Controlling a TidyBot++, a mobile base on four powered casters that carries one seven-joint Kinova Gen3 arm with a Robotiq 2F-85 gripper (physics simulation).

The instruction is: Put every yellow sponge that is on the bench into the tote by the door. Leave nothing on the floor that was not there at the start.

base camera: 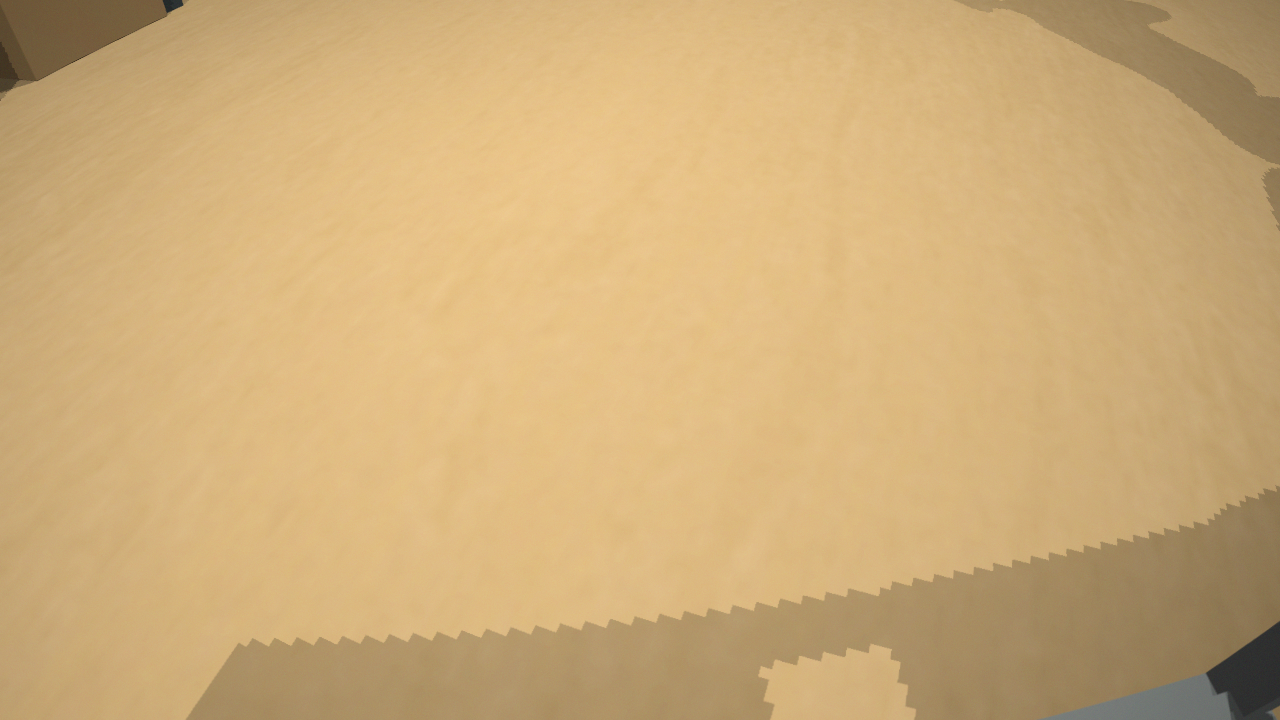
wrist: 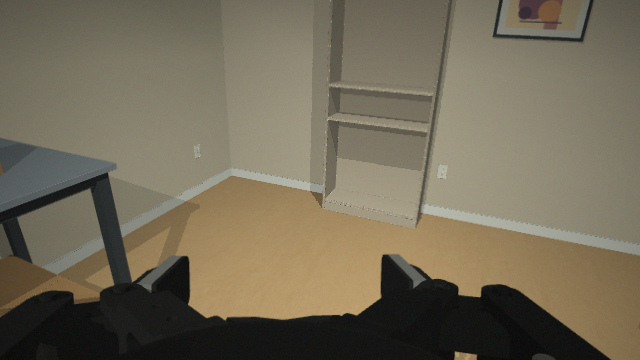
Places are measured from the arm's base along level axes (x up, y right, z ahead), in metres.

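Pixels of known places: gripper, fingertip midpoint: (wrist: pixel 287 276).
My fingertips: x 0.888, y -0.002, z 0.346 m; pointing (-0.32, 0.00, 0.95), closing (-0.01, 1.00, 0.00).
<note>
Behind a point stands the place of what it marks.
My gripper (wrist: pixel 287 276) @[x 0.888, y -0.002, z 0.346 m] is open in the wrist view, with nothing between its fingers. It is raised and faces a room corner. The grey bench (wrist: pixel 55 172) @[x 0.518, y -0.857, z 1.423 m] is at the left of the wrist view, with part of its top and its dark legs showing. A small orange-brown bit of something (wrist: pixel 1 168) @[x 0.539, y -1.034, z 1.407 m] shows on the bench top at the left image edge, too cut off to identify. No yellow sponge shows in either view. The tote and the door do not show in either view.
A tall beige shelf unit (wrist: pixel 380 218) @[x -0.369, y 0.718, z 2.676 m] stands against the wall. A brown box (base camera: pixel 93 34) @[x -0.369, y -0.797, z 1.313 m] is at the top left of the base view, with a bit of blue beside it. A brown surface (wrist: pixel 20 280) @[x -0.127, y -1.323, z 1.631 m] shows near the bench's legs. A framed picture (wrist: pixel 540 34) @[x 1.073, y 1.639, z 2.548 m] hangs at right.
</note>
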